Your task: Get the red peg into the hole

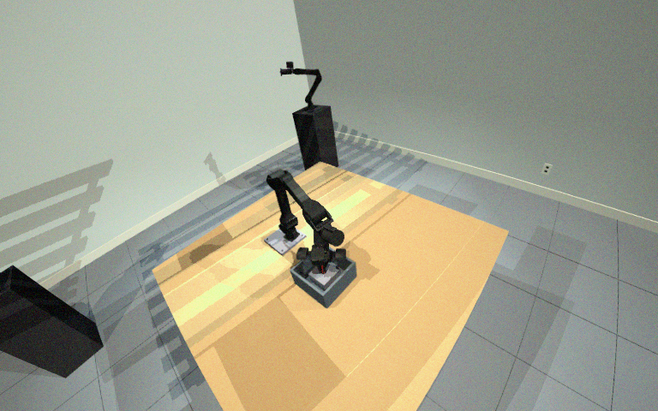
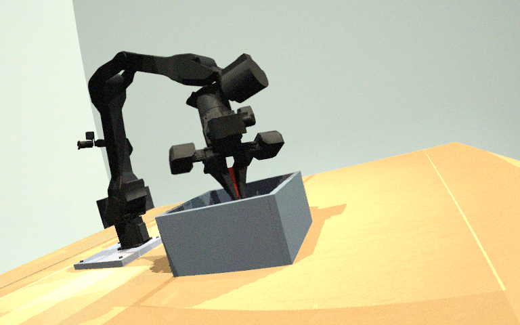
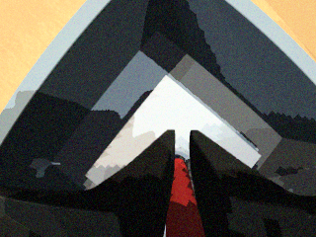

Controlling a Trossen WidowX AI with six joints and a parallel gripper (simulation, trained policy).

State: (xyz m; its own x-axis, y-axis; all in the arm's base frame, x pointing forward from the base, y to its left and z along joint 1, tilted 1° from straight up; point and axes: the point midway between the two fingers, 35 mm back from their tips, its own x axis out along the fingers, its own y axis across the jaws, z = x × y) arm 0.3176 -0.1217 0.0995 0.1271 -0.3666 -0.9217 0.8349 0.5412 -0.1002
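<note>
The red peg lies 10 mm behind my gripper tip, 30 mm to the left of it and 10 mm above it. Also, from my gripper tip: grey box (10 mm behind, 20 mm to the left, 60 mm below).
</note>
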